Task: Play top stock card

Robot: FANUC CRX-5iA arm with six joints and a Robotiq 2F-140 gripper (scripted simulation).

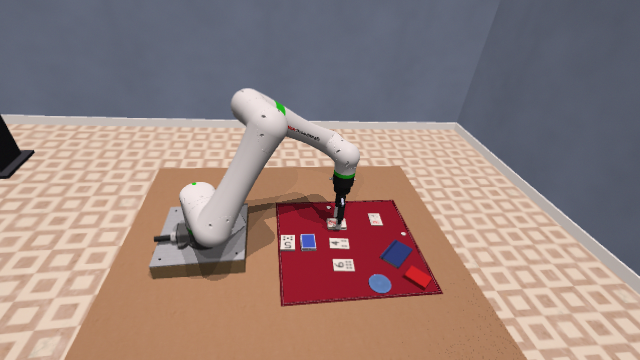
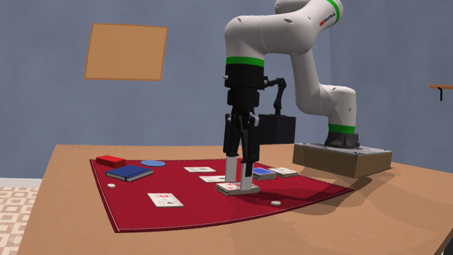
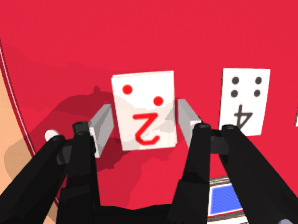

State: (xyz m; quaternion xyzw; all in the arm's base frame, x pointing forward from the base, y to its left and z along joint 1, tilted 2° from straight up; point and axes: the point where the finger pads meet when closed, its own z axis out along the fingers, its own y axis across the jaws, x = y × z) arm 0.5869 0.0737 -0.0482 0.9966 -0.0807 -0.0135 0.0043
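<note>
My gripper is now 20 mm short of the red card cloth, 120 mm to the left of it and 60 mm above it. The rest, counted from my hand: blue book 220 mm ahead, 220 mm to the right, 40 mm below.
</note>
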